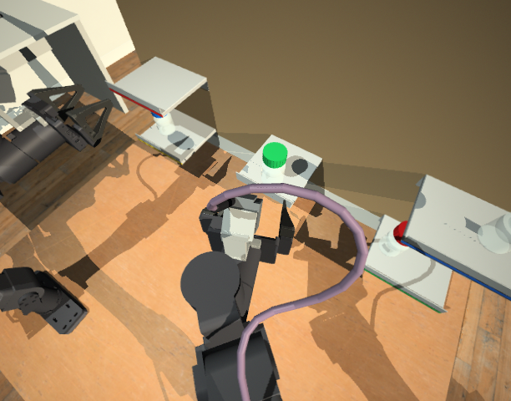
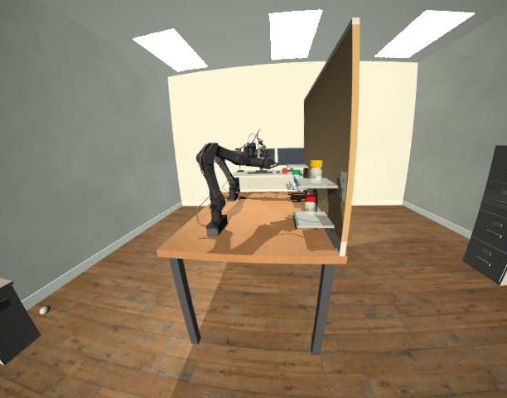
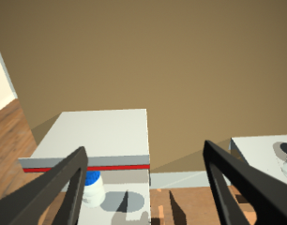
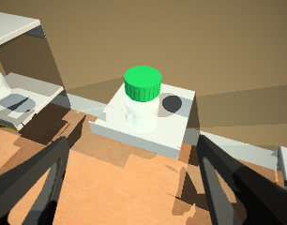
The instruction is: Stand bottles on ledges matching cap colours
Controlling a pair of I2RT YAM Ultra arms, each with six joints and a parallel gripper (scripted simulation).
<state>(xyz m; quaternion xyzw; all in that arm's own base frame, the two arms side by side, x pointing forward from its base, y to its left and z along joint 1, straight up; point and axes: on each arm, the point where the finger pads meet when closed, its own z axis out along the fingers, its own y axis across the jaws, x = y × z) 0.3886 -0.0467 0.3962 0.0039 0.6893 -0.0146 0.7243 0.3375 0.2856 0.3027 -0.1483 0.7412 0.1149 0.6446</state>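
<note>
Now: right hand 15 cm short of the green-capped bottle, 10 cm above it and 3 cm to the right of it. Round my right hand: yellow-capped bottle 41 cm to the right, 16 cm ahead, 1 cm below; then red-capped bottle 31 cm to the right, 20 cm below, 17 cm ahead; then brown wall 30 cm ahead, 10 cm above, 1 cm to the left.
</note>
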